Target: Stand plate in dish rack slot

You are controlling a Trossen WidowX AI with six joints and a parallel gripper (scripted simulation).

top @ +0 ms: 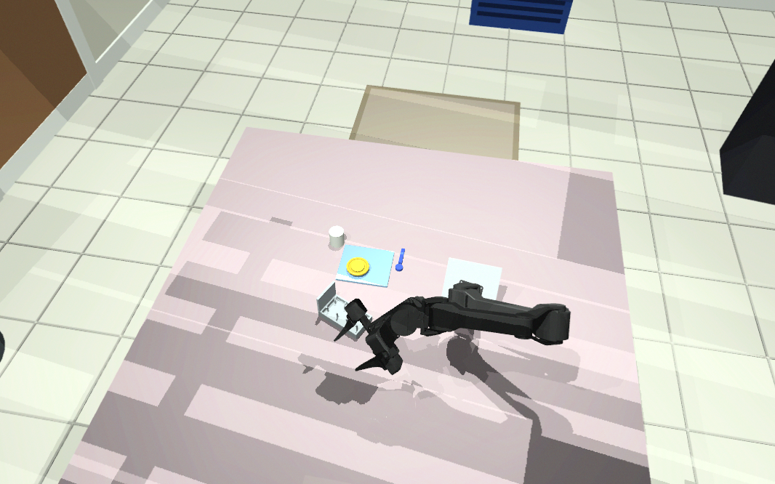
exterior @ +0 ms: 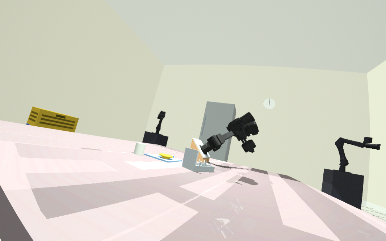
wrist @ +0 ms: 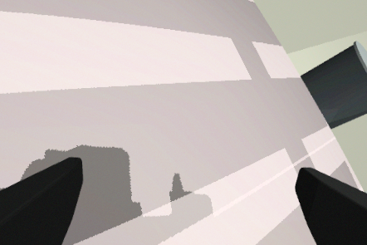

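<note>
Right now my gripper tip is 90 mm short of the yellow plate, 340 mm to the left of it and 130 mm above it. From my gripper tip the other things lie so: grey dish rack 70 mm ahead, 180 mm to the right, 120 mm below; then white cup 190 mm ahead, 430 mm to the right, 120 mm below.
</note>
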